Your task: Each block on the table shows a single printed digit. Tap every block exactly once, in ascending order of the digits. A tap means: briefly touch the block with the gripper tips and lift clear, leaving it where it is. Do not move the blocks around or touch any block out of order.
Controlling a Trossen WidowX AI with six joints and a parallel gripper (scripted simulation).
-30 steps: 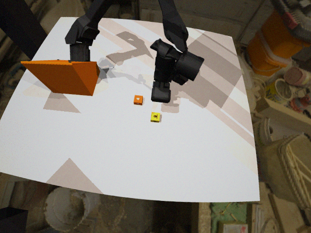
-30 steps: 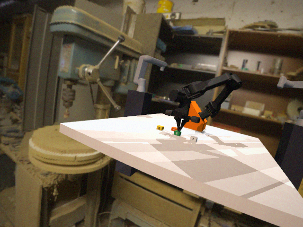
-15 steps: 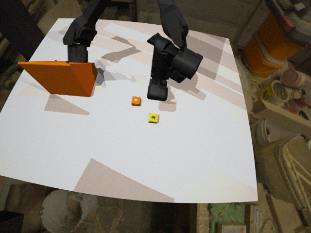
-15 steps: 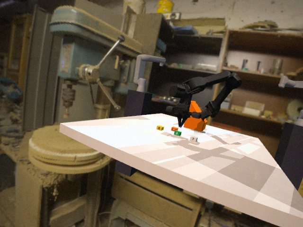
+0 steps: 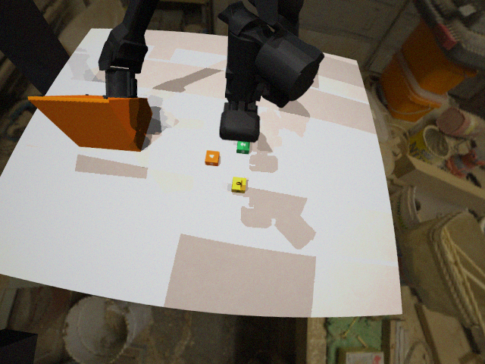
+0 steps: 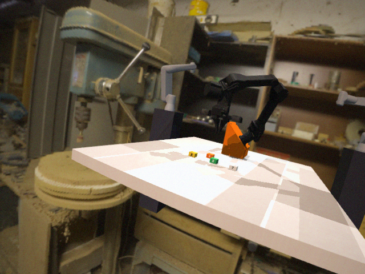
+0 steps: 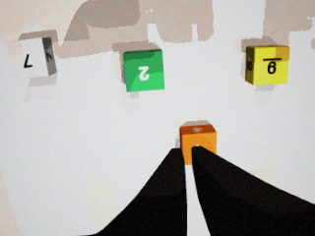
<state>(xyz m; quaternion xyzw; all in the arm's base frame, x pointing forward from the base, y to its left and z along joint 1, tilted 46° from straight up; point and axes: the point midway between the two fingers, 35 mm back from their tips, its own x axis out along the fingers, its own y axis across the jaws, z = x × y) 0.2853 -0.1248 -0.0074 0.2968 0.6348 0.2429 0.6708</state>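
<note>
My gripper tip is now 12 cm above the orange block, 6 cm past it and 2 cm to the left of it. Round my gripper tip: yellow block (12 cm below, 9 cm to the right, 1 cm ahead); then grey-white block (12 cm below, 11 cm to the left, 5 cm ahead); then green block (12 cm below, 2 cm to the left, 2 cm ahead).
</note>
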